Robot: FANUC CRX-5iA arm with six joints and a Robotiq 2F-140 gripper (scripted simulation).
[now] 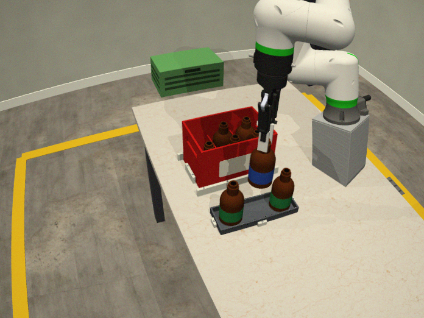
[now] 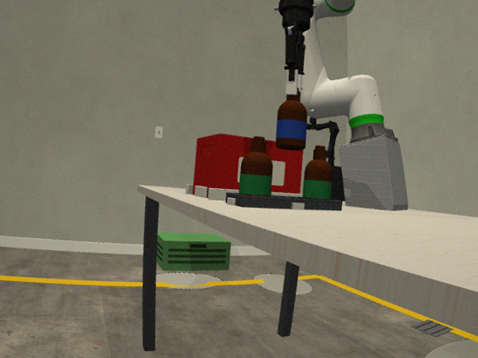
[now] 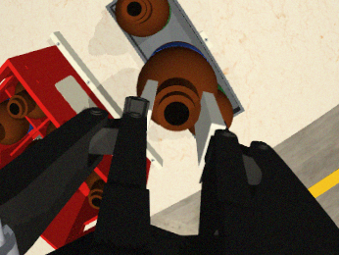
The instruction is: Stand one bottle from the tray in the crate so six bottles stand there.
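Now: hand 90 mm above the glass bottle. From my hand the other things lie so: grey tray 290 mm below; red crate 240 mm to the right, 220 mm below, 30 mm behind.
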